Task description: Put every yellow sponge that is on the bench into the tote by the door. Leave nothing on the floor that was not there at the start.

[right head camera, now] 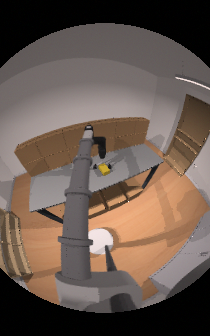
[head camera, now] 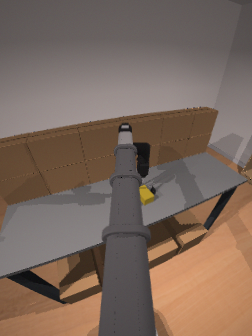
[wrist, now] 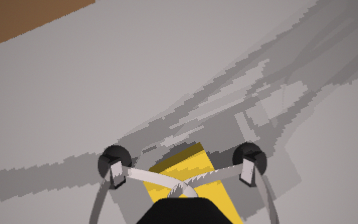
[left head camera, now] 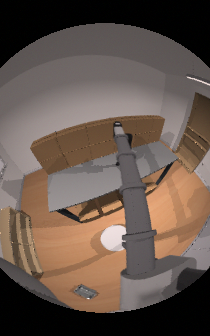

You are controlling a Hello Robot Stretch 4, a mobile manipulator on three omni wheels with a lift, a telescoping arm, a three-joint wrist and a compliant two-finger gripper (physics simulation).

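Note:
A yellow sponge [head camera: 146, 195] [right head camera: 104, 169] [wrist: 192, 172] lies on the grey bench [head camera: 50, 225] [left head camera: 75, 187] [right head camera: 50, 187] [wrist: 50, 100], right of the arm in the head camera view. The arm hides it in the left head camera view. My gripper [right head camera: 103, 165] [wrist: 181, 159] is over the sponge, partly closed but still open, one fingertip on each side. In the wrist view a gap shows between each fingertip and the sponge. A small grey tray-like object [left head camera: 85, 291] lies on the floor; I cannot tell whether it is the tote.
Brown panels [head camera: 105, 155] [left head camera: 102, 142] stand along the bench's back edge. Open brown bins [head camera: 162, 252] [right head camera: 117, 200] are under the bench. A wooden shelf unit [left head camera: 5, 235] stands at the left, another at the right. A white disc [left head camera: 113, 237] [right head camera: 101, 241] lies before the bench.

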